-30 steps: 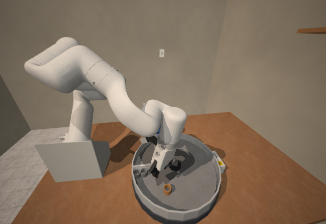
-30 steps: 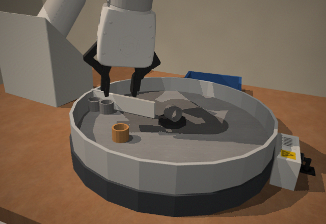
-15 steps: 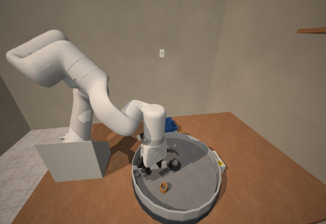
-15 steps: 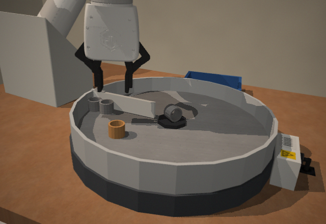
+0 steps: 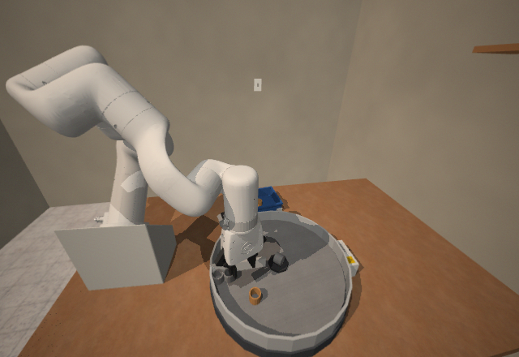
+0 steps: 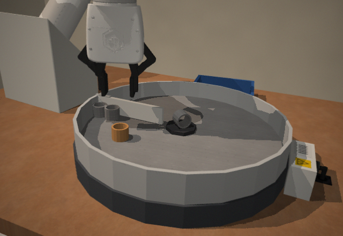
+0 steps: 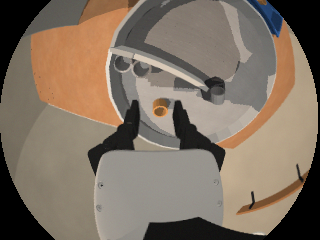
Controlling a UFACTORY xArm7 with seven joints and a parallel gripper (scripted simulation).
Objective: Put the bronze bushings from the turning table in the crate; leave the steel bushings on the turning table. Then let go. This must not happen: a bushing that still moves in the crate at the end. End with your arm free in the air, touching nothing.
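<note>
The blue crate is 42 cm to the left of my hand, 12 cm below it and 10 cm ahead of it. The rest, counted from my hand: turning table: 12 cm ahead, 9 cm below, 5 cm to the left.
</note>
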